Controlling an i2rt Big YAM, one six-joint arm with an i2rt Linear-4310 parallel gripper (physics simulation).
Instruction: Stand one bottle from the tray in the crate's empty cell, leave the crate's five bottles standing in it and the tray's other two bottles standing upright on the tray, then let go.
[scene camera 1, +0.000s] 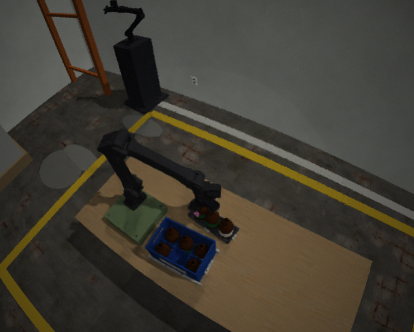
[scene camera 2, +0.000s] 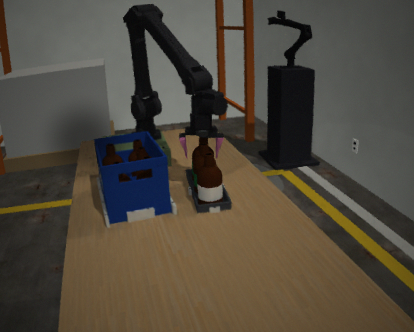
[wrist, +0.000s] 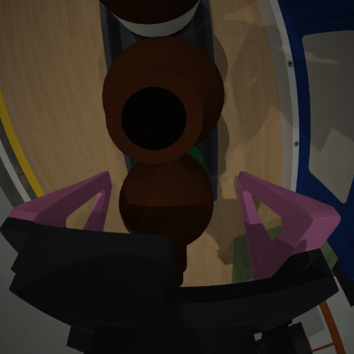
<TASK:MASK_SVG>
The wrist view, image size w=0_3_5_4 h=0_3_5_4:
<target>my gripper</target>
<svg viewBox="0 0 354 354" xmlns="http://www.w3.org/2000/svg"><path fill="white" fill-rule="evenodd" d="M0 227L1 234L11 244L13 249L18 252L11 266L11 270L13 270L15 275L9 290L47 315L82 331L93 333L90 354L256 354L254 334L277 327L305 313L339 291L327 261L320 250L322 244L341 220L341 216L334 209L334 206L269 183L245 171L239 172L236 188L249 249L252 281L208 286L176 287L176 242L166 235L103 231L112 189L108 171L103 171L79 183L74 183L73 185L14 206ZM251 194L282 218L282 227L277 232L273 242L270 240L268 232L258 216ZM97 194L91 213L82 230L67 228L65 224L67 216Z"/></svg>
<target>green-labelled brown bottle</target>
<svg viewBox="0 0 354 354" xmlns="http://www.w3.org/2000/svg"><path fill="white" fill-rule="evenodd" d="M198 145L191 147L188 152L171 162L146 164L135 160L119 190L119 214L129 233L166 235L176 242L176 287L180 287L183 283L183 272L187 266L186 245L202 235L202 232L204 232L211 220L214 209L214 196L204 159Z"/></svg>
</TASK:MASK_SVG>
